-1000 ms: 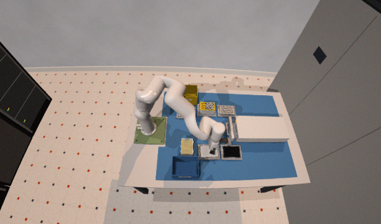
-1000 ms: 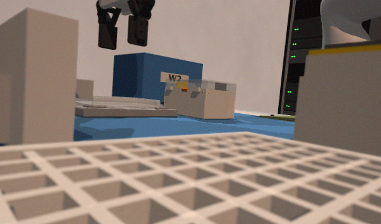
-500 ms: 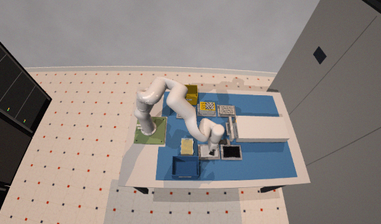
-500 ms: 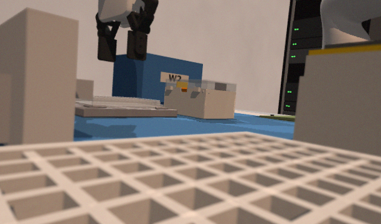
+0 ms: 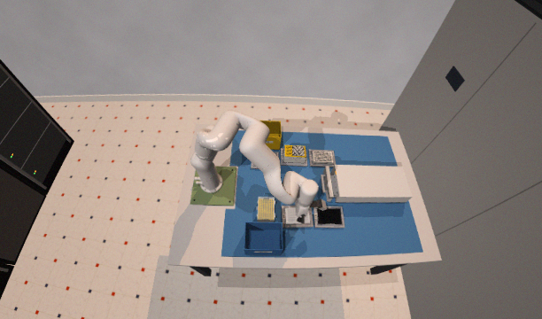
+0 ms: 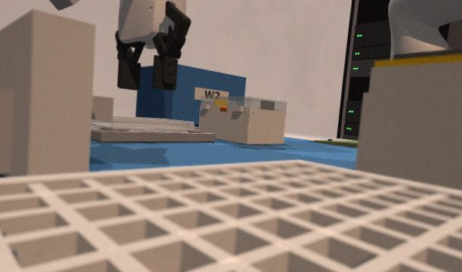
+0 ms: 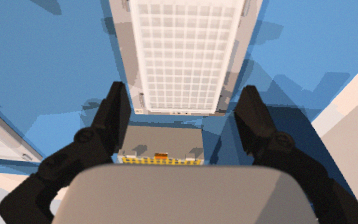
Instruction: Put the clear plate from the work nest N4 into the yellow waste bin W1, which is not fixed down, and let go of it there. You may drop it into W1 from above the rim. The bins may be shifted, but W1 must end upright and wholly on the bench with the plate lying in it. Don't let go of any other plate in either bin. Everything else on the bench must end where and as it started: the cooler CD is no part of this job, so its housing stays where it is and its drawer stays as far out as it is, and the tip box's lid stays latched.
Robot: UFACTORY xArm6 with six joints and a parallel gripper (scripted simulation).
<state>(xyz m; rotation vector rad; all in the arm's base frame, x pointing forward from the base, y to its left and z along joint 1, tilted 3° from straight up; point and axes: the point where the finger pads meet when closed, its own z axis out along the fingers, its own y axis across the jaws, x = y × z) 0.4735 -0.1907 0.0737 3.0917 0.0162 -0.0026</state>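
Now: the clear plate 60 mm below my hand. The rest, counted from my hand: blue bin w2: 180 mm behind, 130 mm to the right, 40 mm below; grey work nest N4: 70 mm below; black plate: 170 mm ahead, 10 mm to the right, 60 mm below.
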